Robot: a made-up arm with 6 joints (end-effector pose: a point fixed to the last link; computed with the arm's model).
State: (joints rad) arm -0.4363 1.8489 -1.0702 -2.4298 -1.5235 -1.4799
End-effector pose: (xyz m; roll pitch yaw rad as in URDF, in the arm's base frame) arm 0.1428 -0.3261 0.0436 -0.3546 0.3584 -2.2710
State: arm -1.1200 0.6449 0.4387 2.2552 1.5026 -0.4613
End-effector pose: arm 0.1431 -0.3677 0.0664 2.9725 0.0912 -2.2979
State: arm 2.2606 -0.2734 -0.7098 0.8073 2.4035 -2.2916
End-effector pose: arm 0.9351 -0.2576 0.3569 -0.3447 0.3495 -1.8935
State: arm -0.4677 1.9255 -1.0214 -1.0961 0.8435 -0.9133
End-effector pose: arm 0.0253 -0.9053 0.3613 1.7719 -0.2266 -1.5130
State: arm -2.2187 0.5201 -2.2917 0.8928 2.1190 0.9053
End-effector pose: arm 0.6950 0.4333 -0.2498 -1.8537 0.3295 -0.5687
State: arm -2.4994 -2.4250 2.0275 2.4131 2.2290 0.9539
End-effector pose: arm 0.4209 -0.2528 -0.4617 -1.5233 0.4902 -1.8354
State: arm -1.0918 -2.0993 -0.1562 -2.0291 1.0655 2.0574
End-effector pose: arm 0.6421 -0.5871 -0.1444 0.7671 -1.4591 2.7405
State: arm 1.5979 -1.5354 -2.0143 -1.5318 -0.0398 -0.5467
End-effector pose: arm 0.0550 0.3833 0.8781 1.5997 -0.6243 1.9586
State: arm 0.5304 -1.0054 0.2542 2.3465 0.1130 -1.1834
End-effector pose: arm 0.1332 0.0173 0.0131 0.2402 0.4672 -1.7682
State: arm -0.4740 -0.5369 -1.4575 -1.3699 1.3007 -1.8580
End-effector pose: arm 0.6821 0.0390 -0.1339 2.3662 -0.1413 0.3839
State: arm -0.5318 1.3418 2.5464 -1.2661 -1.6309 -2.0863
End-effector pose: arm 0.5333 -0.2656 0.6383 2.2986 -0.7851 -1.9563
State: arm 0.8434 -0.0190 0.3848 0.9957 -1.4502 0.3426
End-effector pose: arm 0.6483 0.2592 0.7640 2.0398 -0.9348 -0.9647
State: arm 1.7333 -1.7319 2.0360 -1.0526 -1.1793 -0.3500
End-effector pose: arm -0.0533 -0.2190 0.9747 1.8990 -0.3820 2.9184
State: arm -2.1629 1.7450 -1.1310 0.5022 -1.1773 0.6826
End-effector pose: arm -0.0835 1.0878 0.4591 -2.2840 -0.3893 2.9500
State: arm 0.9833 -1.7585 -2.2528 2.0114 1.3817 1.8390
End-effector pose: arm 0.0700 -0.6633 0.8713 1.4035 -1.0440 1.0307
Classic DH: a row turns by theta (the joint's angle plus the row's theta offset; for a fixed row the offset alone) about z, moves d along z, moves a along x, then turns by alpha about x. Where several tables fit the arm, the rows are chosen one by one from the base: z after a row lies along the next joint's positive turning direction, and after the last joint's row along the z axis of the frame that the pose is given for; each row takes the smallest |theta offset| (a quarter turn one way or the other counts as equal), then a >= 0, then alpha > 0; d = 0 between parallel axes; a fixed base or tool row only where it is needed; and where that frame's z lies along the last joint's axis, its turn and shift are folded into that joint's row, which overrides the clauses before.
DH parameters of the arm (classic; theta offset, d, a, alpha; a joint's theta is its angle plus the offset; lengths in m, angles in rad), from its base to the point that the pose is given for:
base (fixed): 1.5708 0.172 0 1.5708
joint 1: 0 0.292 -0.08 1.5708
joint 2: 0 -0.022 -0.046 1.5708
joint 3: 0 -0.389 0.079 1.5708
joint 4: -1.5708 -0.1 0.364 -1.5708
joint 5: 0 0.016 0.346 -1.5708
joint 6: -1.3128 0 0.3527 3.1416
tool (fixed): -1.3128 -0.008 0 0

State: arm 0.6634 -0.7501 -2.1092 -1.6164 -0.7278 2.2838
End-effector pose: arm 0.2921 0.4570 -0.3552 -1.8676 -0.2723 -2.2548
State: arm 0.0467 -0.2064 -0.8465 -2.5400 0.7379 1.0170
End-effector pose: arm 0.0328 -0.0581 -0.5648 -1.4056 -0.1452 2.7248
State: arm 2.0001 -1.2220 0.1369 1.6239 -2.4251 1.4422
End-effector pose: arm 0.5040 -0.4798 0.2790 -1.4536 -0.9331 -0.8995
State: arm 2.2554 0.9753 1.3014 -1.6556 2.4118 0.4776
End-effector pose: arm 0.2746 0.7514 -0.3808 -2.5025 -0.6636 2.3332
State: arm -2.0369 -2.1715 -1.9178 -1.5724 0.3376 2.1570
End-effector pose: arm -0.2144 -0.4705 0.6968 1.6809 -0.2457 0.6715
